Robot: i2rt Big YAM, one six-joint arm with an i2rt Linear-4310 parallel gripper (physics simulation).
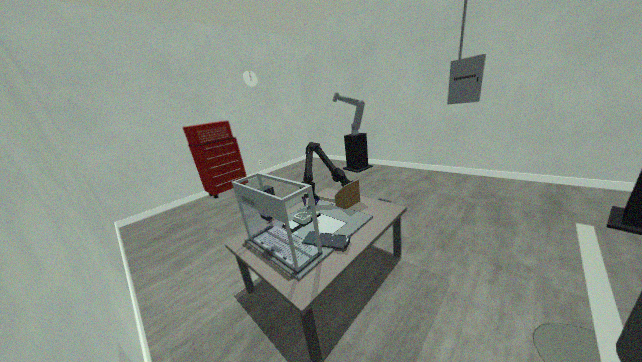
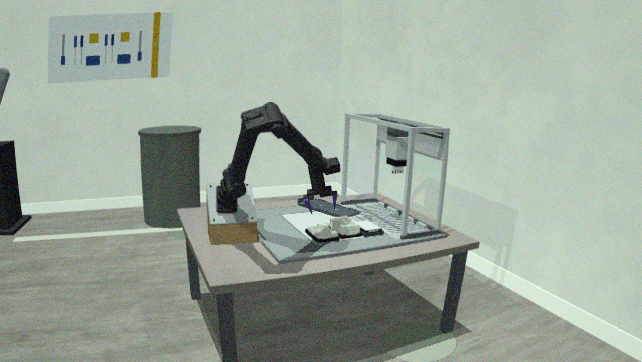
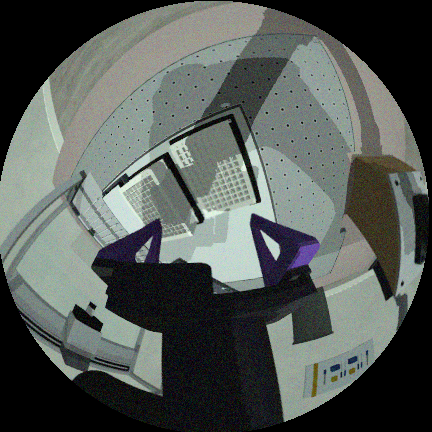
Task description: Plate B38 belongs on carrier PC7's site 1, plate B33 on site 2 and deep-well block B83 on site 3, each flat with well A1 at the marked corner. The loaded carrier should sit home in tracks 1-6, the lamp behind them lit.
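Seen in the pictures: gripper, fingertip midpoint: [image 2: 323,211] [image 3: 205,220]; arm's base, link origin: [image 1: 348,186] [image 2: 226,200].
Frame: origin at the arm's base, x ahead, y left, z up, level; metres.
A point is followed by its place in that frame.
My gripper [image 1: 310,202] @(y -0.046, x 0.405, z -0.052 m) [image 2: 323,210] @(y -0.046, x 0.405, z -0.052 m) [image 3: 205,220] @(y -0.046, x 0.405, z -0.052 m) is open and empty, fingers down, above the white sheet behind the labware. A pale welled plate [image 2: 322,231] @(y -0.079, x 0.395, z -0.128 m) [image 3: 232,185] @(y -0.045, x 0.378, z -0.129 m) sits in a black-edged nest nearest the arm base. A taller pale block [image 2: 345,226] @(y -0.105, x 0.487, z -0.102 m) [image 3: 137,192] @(y -0.078, x 0.519, z -0.105 m) sits in the middle nest, and a low white plate [image 2: 370,227] @(y -0.069, x 0.616, z -0.127 m) [image 3: 118,204] @(y -0.061, x 0.612, z -0.127 m) lies beside it, towards the deck. Labels and marked corners cannot be read. The long dark carrier [image 1: 327,240] @(y 0.327, x 0.531, z -0.142 m) [image 2: 331,208] @(y 0.285, x 0.544, z -0.142 m) lies outside the framed deck, no labware on it. The tracked deck [image 1: 280,245] shows no readable lamp.
The deck's tall frame [image 1: 285,215] @(y 0.429, x 0.836, z 0.235 m) [image 2: 410,185] @(y -0.179, x 0.737, z 0.085 m) encloses a hanging pipette head [image 2: 397,150] @(y 0.078, x 0.788, z 0.187 m) [image 3: 82,332] @(y 0.114, x 0.777, z 0.170 m). The white sheet [image 1: 327,223] @(y 0.143, x 0.385, z -0.153 m) [image 2: 295,219] @(y 0.171, x 0.335, z -0.153 m) [image 3: 240,257] @(y 0.154, x 0.393, z -0.153 m) lies on a grey perforated board [image 2: 280,250] @(y -0.199, x 0.194, z -0.153 m) [image 3: 295,120] @(y -0.126, x 0.265, z -0.153 m). The arm stands on a wooden block [image 1: 348,195] @(y 0.072, x 0.070, z -0.047 m) [image 2: 233,234] @(y -0.073, x 0.021, z -0.126 m) [image 3: 372,210] @(y 0.010, x 0.116, z -0.090 m).
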